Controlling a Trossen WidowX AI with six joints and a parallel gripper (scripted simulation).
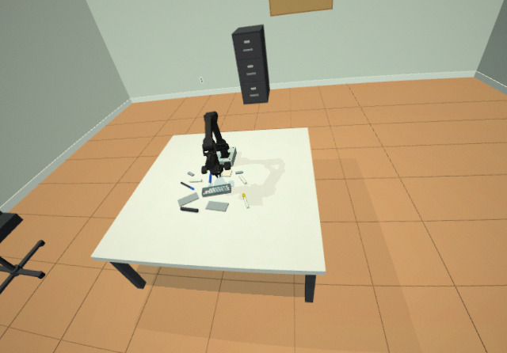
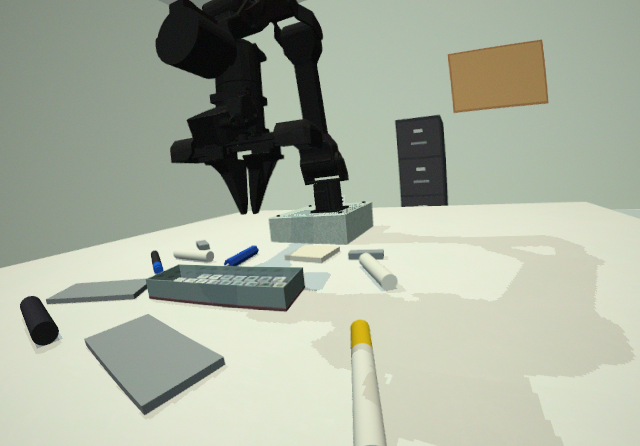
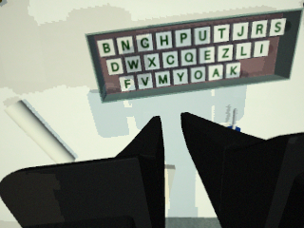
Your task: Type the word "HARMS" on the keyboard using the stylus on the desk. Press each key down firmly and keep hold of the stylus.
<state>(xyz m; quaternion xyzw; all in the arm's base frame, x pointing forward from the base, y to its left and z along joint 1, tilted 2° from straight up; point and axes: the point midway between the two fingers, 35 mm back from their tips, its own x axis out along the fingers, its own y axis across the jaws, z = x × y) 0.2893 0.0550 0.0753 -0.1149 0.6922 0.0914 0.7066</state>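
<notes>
Now: gripper tip 5 cm past the blue stylus, 11 cm to the left of it and 9 cm above it. Round my gripper tip: cream pad (15 cm behind, 1 cm to the right, 9 cm below); thin grey tip (2 cm behind, 10 cm to the right, 9 cm below); yellow-capped marker (10 cm ahead, 19 cm to the left, 9 cm below).
</notes>
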